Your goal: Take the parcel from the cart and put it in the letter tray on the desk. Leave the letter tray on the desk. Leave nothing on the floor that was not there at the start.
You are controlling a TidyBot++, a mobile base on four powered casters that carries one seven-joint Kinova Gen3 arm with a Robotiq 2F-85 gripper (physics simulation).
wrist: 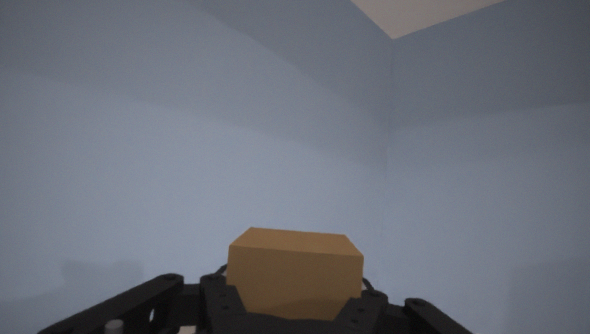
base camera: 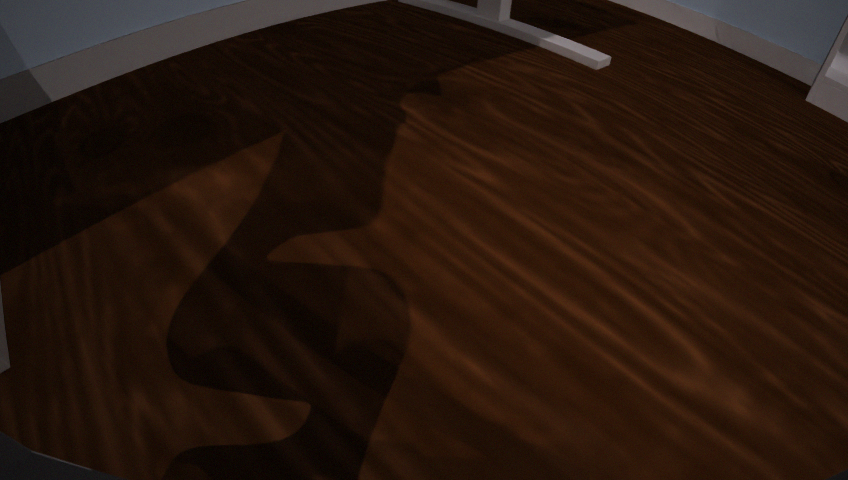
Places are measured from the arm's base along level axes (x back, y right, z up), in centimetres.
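Pixels of known places: gripper, fingertip midpoint: (wrist: 294,278).
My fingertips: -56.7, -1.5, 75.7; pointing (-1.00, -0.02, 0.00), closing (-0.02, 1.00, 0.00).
Behind a point stands the place of what it marks, as x, y, z.
The parcel (wrist: 295,277) {-51.7, -1.4, 77.6}, a tan-brown box, shows at the bottom middle of the wrist view. My gripper (wrist: 294,278) {-56.7, -1.5, 75.7} is shut on it, with one black finger on each side. The wrist view looks at the upper walls, so the parcel is held up in the air. In the base camera view a white foot of the desk (base camera: 559,45) {-116.4, 30.0, -37.3} stands on the floor at the top. The desk top, the letter tray and the cart do not show in either view.
Blue walls (wrist: 200,165) {-133.5, -42.9, 85.7} meet in a corner right of the middle, under a pale ceiling (wrist: 425,12) {-199.4, 67.1, 204.0}. A white piece of furniture (base camera: 830,83) {-122.6, 125.5, -31.1} stands at the right edge of the base camera view. A dark arm-shaped shadow falls across the wooden floor (base camera: 565,249) {-47.4, 16.1, -39.7}.
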